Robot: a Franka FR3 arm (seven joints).
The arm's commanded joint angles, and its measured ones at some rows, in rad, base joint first. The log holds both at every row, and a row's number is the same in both.
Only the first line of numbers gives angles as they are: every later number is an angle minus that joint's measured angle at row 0.
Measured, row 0:
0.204, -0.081, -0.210, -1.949, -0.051, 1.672, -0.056
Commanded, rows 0 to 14:
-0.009, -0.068, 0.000, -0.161, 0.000, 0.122, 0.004
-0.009, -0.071, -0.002, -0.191, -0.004, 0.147, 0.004
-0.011, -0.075, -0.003, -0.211, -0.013, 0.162, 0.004
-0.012, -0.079, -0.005, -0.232, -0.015, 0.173, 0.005
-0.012, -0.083, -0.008, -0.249, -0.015, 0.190, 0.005
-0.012, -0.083, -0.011, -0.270, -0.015, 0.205, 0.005
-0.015, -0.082, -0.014, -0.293, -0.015, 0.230, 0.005
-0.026, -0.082, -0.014, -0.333, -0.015, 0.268, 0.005
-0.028, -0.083, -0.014, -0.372, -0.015, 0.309, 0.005
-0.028, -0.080, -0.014, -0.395, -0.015, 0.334, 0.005
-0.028, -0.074, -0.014, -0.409, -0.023, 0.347, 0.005
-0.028, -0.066, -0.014, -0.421, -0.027, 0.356, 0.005
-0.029, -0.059, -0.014, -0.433, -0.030, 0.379, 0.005
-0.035, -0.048, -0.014, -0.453, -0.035, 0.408, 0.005
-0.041, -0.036, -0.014, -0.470, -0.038, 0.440, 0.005
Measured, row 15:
-0.017, -0.038, -0.023, -0.401, -0.017, 0.350, 0.000
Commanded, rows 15 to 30:
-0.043, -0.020, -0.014, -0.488, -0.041, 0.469, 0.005
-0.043, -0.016, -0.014, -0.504, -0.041, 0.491, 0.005
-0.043, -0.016, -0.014, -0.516, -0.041, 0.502, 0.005
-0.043, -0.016, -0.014, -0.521, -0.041, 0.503, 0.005
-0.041, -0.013, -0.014, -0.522, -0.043, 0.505, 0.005
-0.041, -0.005, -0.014, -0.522, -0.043, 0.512, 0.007
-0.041, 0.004, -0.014, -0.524, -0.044, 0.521, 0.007
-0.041, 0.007, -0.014, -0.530, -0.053, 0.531, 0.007
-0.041, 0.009, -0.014, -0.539, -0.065, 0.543, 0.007
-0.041, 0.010, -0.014, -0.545, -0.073, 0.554, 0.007
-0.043, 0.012, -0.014, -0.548, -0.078, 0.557, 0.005
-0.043, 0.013, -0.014, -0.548, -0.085, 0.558, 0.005
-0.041, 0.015, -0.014, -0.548, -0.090, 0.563, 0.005
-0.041, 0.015, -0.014, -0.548, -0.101, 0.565, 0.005
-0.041, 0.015, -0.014, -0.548, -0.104, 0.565, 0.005
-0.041, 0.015, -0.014, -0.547, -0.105, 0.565, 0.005
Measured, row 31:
-0.029, 0.021, -0.024, -0.528, -0.080, 0.535, 0.000
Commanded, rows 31 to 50:
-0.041, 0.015, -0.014, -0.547, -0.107, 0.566, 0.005
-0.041, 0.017, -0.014, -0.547, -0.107, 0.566, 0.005
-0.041, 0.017, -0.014, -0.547, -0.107, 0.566, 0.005
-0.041, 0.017, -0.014, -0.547, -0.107, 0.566, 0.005
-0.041, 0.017, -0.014, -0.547, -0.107, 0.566, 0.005
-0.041, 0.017, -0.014, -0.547, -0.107, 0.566, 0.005
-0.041, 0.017, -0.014, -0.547, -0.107, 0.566, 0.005
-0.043, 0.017, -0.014, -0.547, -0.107, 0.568, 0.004
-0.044, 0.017, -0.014, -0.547, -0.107, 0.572, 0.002
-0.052, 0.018, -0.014, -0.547, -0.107, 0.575, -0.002
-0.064, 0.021, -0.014, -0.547, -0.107, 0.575, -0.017
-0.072, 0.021, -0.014, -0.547, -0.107, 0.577, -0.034
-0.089, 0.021, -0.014, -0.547, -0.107, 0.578, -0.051
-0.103, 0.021, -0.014, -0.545, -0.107, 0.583, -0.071
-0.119, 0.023, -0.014, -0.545, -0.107, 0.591, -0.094
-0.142, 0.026, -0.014, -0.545, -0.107, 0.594, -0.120
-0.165, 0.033, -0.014, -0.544, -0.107, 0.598, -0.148
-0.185, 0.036, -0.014, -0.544, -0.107, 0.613, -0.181
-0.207, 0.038, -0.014, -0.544, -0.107, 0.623, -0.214
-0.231, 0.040, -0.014, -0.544, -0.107, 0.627, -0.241
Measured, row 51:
-0.153, 0.014, -0.021, -0.528, -0.099, 0.568, -0.141
